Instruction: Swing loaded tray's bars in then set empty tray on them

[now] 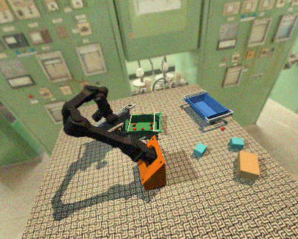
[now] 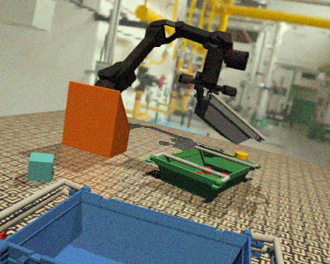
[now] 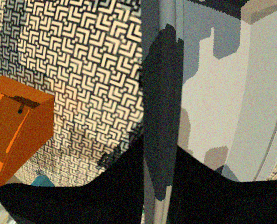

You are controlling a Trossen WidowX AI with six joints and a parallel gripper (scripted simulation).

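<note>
Now: gripper tip 8 cm short of the dark grey tray and 3 cm to the right of it. Round my gripper tip: orange box: 42 cm behind, 62 cm to the right, 14 cm below; yellow piece: 16 cm ahead, 20 cm to the left, 16 cm below.
</note>
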